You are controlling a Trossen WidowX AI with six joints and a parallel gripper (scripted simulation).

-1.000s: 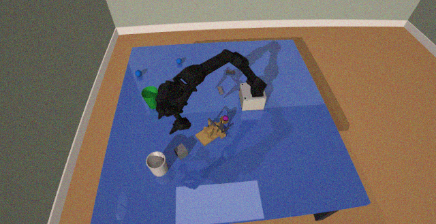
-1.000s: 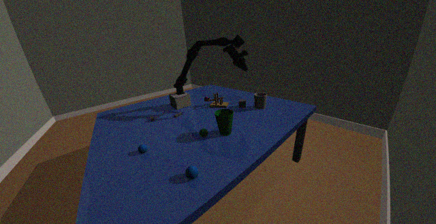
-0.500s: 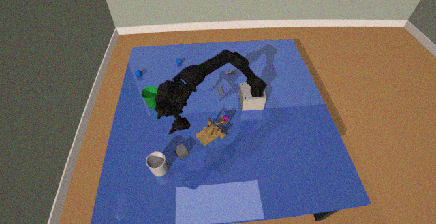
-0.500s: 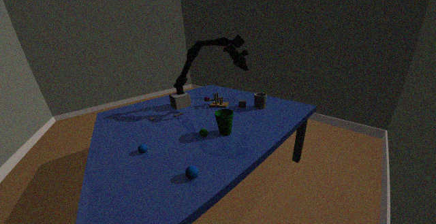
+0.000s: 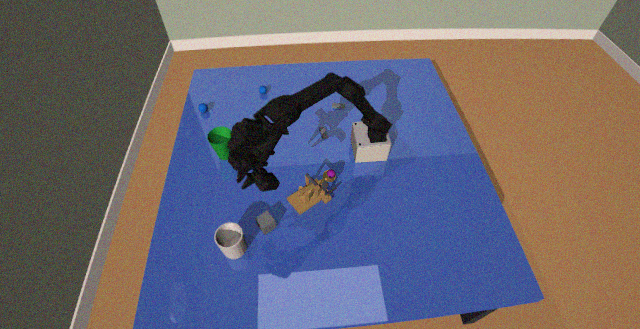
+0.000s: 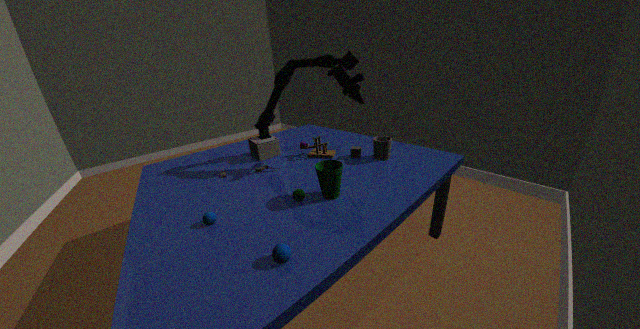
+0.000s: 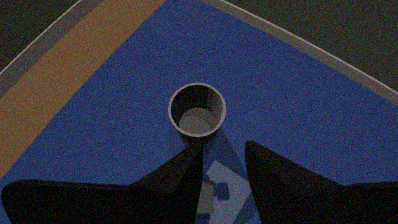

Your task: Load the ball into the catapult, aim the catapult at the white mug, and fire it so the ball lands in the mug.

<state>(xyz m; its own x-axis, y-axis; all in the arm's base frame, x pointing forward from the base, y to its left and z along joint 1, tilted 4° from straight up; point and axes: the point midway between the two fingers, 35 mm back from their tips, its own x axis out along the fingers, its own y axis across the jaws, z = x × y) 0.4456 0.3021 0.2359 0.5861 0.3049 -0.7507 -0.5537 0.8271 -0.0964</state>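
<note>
Now: gripper tip 28 cm past the magenta ball, 18 cm to the left of it and 22 cm above it. Also, from my gripper tip: wooden catapult: 24 cm behind, 13 cm to the right, 23 cm below; then white mug: 7 cm ahead, 7 cm to the left, 25 cm below; then dark cube: 4 cm behind, 1 cm to the right, 25 cm below.
</note>
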